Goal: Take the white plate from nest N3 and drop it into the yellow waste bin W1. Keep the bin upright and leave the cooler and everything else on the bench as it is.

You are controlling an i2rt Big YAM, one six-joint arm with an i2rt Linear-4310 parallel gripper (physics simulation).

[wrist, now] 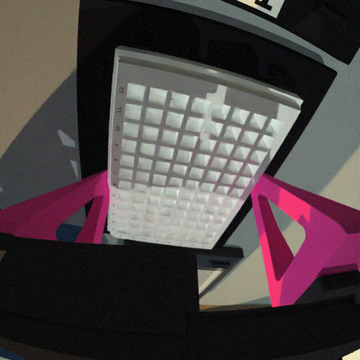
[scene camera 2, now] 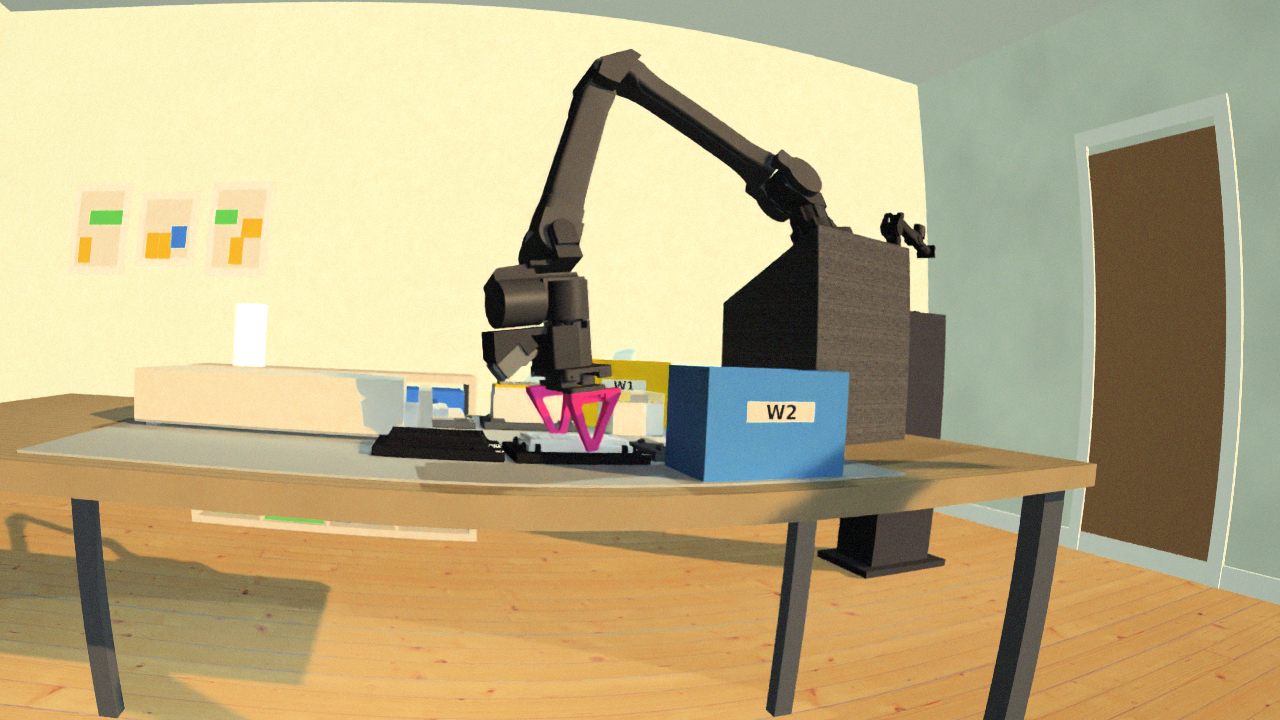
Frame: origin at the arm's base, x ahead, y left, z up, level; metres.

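Seen in the pictures: gripper, fingertip midpoint: (scene camera 2: 575,446); arm's base at its link origin: (scene camera 2: 822,253).
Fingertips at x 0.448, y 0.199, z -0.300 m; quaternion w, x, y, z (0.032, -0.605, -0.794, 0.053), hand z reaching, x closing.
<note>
Pixels of each thing's middle, then the offset from my fingertips to it. "*": a spot on its surface instead.
- white plate at a spot on its surface: (scene camera 2: 538,441) * 0.042 m left, 0.053 m ahead, 0.009 m up
- yellow bin W1 at the middle of its body: (scene camera 2: 614,391) 0.514 m right, 0.178 m back, 0.045 m up
- blue bin marked W2 at the middle of its body: (scene camera 2: 756,420) 0.126 m left, 0.185 m back, 0.045 m up
- long pale box at the middle of its body: (scene camera 2: 273,399) 0.195 m right, 0.441 m ahead, 0.027 m up
The white plate (scene camera 2: 538,441) (wrist: 175,150), a gridded well plate, lies flat in its black nest (scene camera 2: 581,458) (wrist: 312,82) on the bench. My gripper (scene camera 2: 575,440) (wrist: 180,178) points down with one magenta finger at each long side of the plate. Both fingertips meet the plate's edges in the wrist view, and the gripper is shut on the plate, which sits level at nest height. The yellow bin W1 (scene camera 2: 650,377) stands upright behind the nest, partly hidden by the blue bin. The nest's label does not show.
A blue bin marked W2 (scene camera 2: 774,447) stands close to the right of the nest. Another black nest (scene camera 2: 438,444) is to its left. A long pale box (scene camera 2: 259,398) stands farther left. Pale and white objects stand behind the fingers. Part of a black fixture (wrist: 230,256) shows low in the wrist view.
</note>
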